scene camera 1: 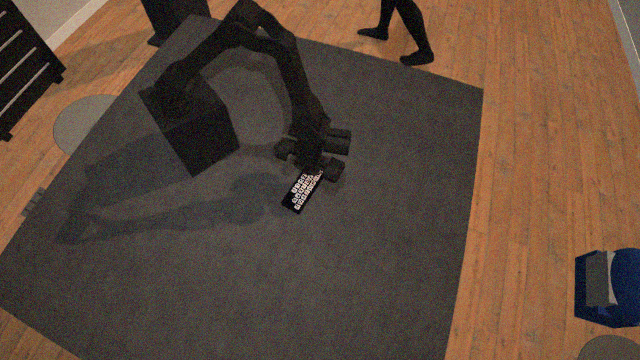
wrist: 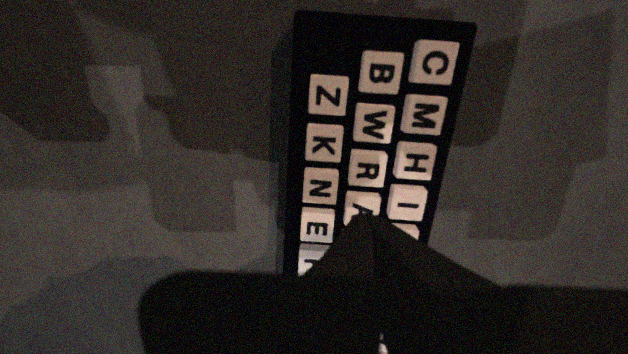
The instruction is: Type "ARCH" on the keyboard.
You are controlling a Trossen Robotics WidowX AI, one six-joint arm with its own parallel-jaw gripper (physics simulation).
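Seen in the pictures: gripper, fingertip midpoint: (scene camera 1: 310, 174) (wrist: 364, 226); arm's base, origin of the base link: (scene camera 1: 174, 111).
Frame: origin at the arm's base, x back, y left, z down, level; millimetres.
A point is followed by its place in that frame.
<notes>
A small black keyboard (scene camera 1: 286, 204) @[x -328, y -30, z 216 mm] (wrist: 325, 35) @[x -339, y 142, z 216 mm] with white letter keys lies on the dark mat. In the wrist view the A key (wrist: 356, 202) @[x -350, y 82, z 211 mm] is partly covered by the fingertips; the R key (wrist: 368, 169) @[x -354, y 95, z 211 mm], the C key (wrist: 434, 63) @[x -375, y 132, z 211 mm] and the H key (wrist: 415, 161) @[x -372, y 98, z 211 mm] show fully. My gripper (wrist: 364, 226) @[x -352, y 78, z 198 mm] is shut and empty, with its tips at the lower edge of the A key as seen there. Whether they touch it, I cannot tell. In the scene view the gripper is over the keyboard's upper right end, its fingertips hard to make out. The keyboard's lower part is hidden in the wrist view.
The arm's dark base block (scene camera 1: 200, 140) @[x -55, y -5, z 94 mm] stands on the dark mat (scene camera 1: 350, 280) @[x -577, y -149, z 229 mm]. Dark legs (scene camera 1: 417, 30) of a figure stand on the wooden floor (scene camera 1: 545, 150) behind. A black slatted unit (scene camera 1: 25, 65) is at the left, a blue object (scene camera 1: 627, 280) at the right.
</notes>
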